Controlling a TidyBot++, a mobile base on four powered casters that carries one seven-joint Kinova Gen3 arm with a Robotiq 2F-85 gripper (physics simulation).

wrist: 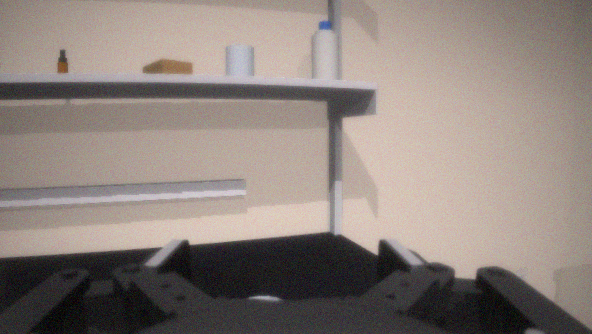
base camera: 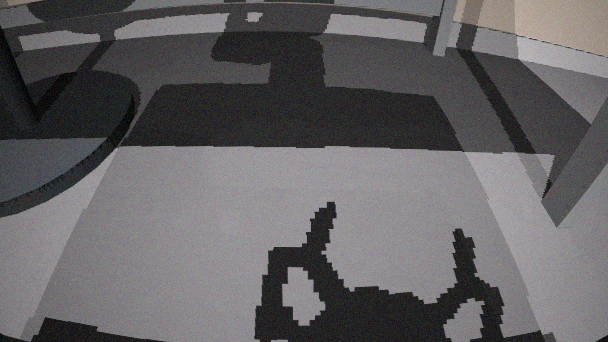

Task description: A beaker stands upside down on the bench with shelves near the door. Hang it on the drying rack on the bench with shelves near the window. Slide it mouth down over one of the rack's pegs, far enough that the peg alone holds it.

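Frame: origin at the arm's base, x left, y back, z up, level; centimetres.
Seen in the pictures: gripper, fingertip midpoint: (wrist: 284,261).
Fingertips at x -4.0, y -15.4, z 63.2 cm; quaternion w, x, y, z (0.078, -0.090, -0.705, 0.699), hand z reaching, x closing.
Observation:
A point is followed by its place in that frame.
My gripper (wrist: 284,261) @(x -4.0, y -15.4, z 63.2 cm) is open, its two fingers wide apart over the black bench top (wrist: 260,265) @(x -14.7, y -84.9, z 36.5 cm) in the wrist view. A thin pale curved edge, likely the beaker (wrist: 265,298) @(x -9.0, y -48.0, z 45.5 cm), shows just above the gripper's body, low between the fingers. The rest of it is hidden behind the gripper. The gripper's shadow with two spread fingers falls on the floor in the base camera view. The drying rack does not show in either view.
A shelf (wrist: 200,80) @(x -1.2, y -77.2, z 81.0 cm) above the bench holds a small brown bottle (wrist: 62,65) @(x 32.7, y -94.2, z 87.4 cm), a brown box (wrist: 172,67) @(x 4.9, y -82.2, z 84.6 cm), a pale cylinder (wrist: 240,61) @(x -10.8, y -86.0, z 87.1 cm) and a white bottle with a blue cap (wrist: 325,54) @(x -33.4, y -87.8, z 90.4 cm). A grey post (wrist: 335,150) @(x -43.0, y -104.8, z 64.3 cm) stands at the bench's back corner. A round dark base (base camera: 60,155) @(x 39.5, y -45.7, z -36.7 cm) stands on the floor at left, and a grey leg (base camera: 575,185) @(x -41.7, y -38.6, z -32.0 cm) at right.

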